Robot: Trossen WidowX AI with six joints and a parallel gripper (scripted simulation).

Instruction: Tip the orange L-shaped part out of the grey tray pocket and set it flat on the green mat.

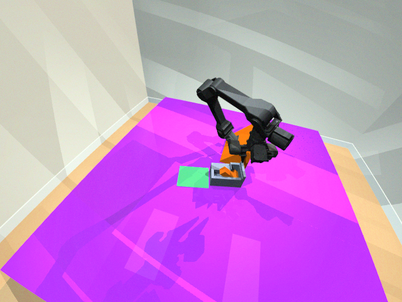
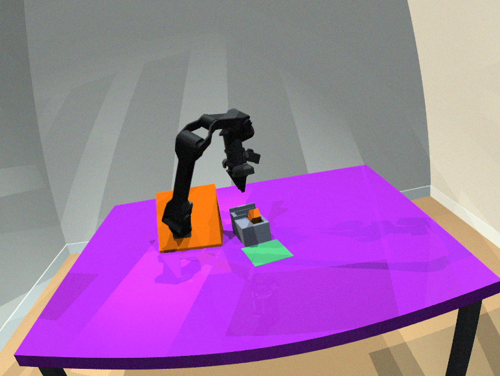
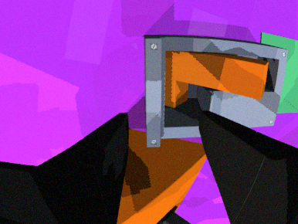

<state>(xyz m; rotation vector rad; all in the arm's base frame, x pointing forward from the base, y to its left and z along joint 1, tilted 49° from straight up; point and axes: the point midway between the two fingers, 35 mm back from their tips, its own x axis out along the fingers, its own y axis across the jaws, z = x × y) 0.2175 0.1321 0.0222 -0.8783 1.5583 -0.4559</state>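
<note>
Now: the orange L-shaped part 100 mm below my gripper tip, 40 mm to the right of it and 10 mm ahead of it. Also, from my gripper tip: green mat: 220 mm to the right, 160 mm below, 50 mm ahead.
</note>
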